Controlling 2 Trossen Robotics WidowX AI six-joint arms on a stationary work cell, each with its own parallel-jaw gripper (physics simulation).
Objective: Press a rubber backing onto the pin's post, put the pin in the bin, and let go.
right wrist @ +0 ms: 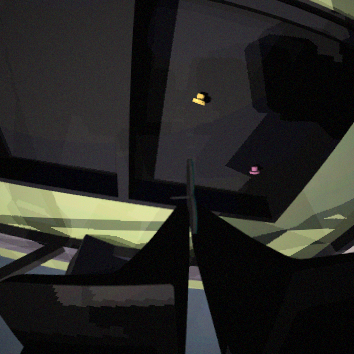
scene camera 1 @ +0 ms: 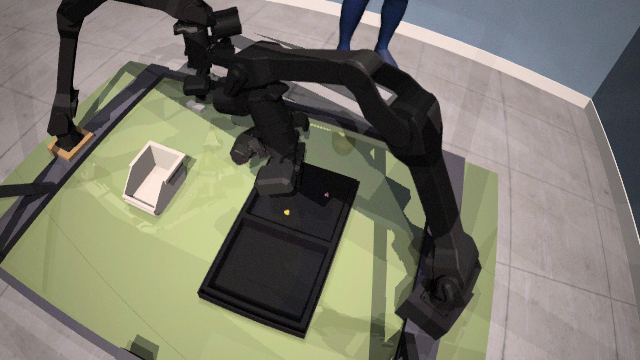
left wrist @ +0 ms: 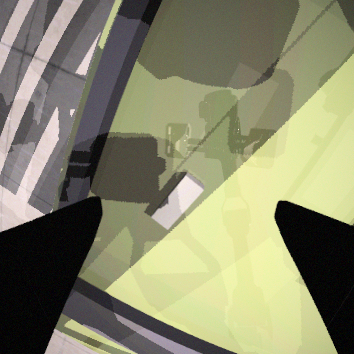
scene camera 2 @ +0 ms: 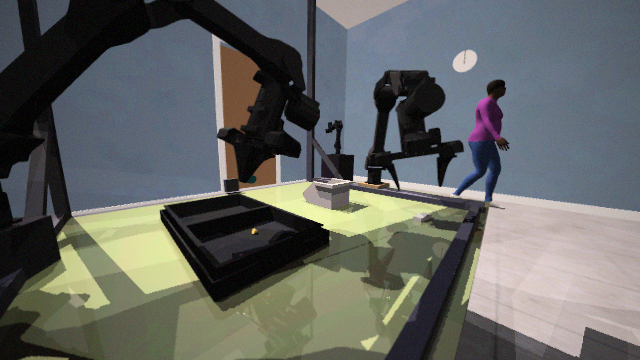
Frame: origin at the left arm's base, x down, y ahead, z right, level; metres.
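Where they show: left gripper, fingertip midpoint: (left wrist: 189,207) (scene camera 2: 419,188); right gripper, fingertip midpoint: (right wrist: 187,211) (scene camera 1: 297,185) (scene camera 2: 242,182); left arm's base, origin of the base link: (scene camera 1: 69,140) (scene camera 2: 374,183); right arm's base, origin of the base link: (scene camera 1: 442,296).
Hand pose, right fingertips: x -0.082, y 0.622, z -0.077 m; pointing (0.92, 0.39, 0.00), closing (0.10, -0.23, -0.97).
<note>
Each offset is from my right fingertips to the top centre of the thing. "*": to the spot under its first point.
My right gripper (scene camera 2: 244,176) (right wrist: 187,211) is shut on the pin @(dx -0.026, dy -0.014, dz +0.007 m) (right wrist: 191,192) (scene camera 2: 252,179), a thin teal-edged disc seen almost edge-on, its short post pointing left in the right wrist view. It is held above the black tray @(dx +0.076, dy +0.004, dz +0.052 m) (scene camera 1: 252,320) (scene camera 2: 270,264). In one tray compartment lie a yellow rubber backing @(dx +0.098, dy -0.019, dz -0.005 m) (scene camera 1: 286,212) (scene camera 2: 254,231) (right wrist: 200,99) and a pink one @(dx +0.098, dy +0.040, dz -0.085 m) (scene camera 1: 326,194) (right wrist: 254,170), apart from the pin. The pale grey bin @(* dx +0.081, dy -0.294, dz +0.141 m) (scene camera 1: 142,206) (scene camera 2: 337,196) stands upright left of the tray in scene camera 1. My left gripper (scene camera 2: 420,186) (left wrist: 189,207) is open and empty.
A small white block @(dx +0.103, dy -0.389, dz -0.208 m) (scene camera 1: 195,106) (scene camera 2: 422,217) (left wrist: 180,200) lies on the green table below my left gripper. The dark frame rail (scene camera 2: 435,295) (left wrist: 107,85) runs along the table edge. The right arm arches over the tray in scene camera 1.
</note>
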